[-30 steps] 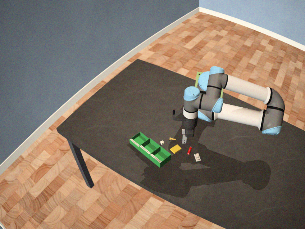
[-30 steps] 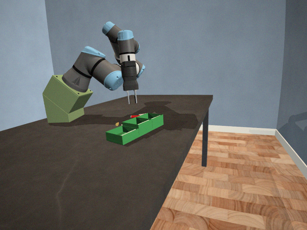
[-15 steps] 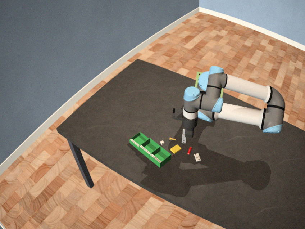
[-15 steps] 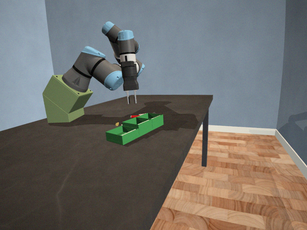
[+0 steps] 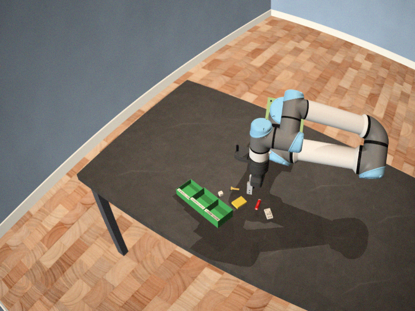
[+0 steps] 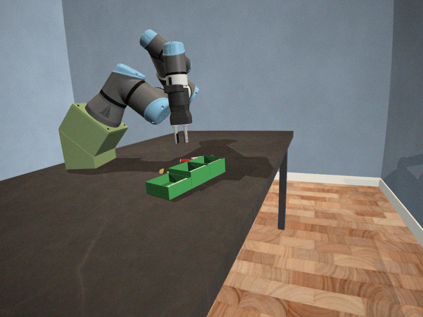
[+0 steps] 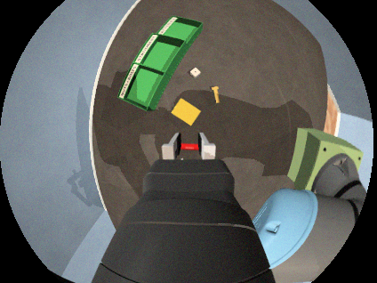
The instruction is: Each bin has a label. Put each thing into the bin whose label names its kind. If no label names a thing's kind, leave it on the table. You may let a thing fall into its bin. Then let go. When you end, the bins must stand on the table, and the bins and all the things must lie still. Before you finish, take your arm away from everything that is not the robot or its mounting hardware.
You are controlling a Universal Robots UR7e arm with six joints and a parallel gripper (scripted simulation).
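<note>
Now: the red battery 1 cm behind my hand, 4 cm to the left of it and 10 cm below it. The rest, counted from my hand: white domino (10 cm to the left, 10 cm below); flat yellow block (3 cm ahead, 3 cm to the right, 10 cm below); brass bolt (2 cm behind, 10 cm to the right, 10 cm below).
</note>
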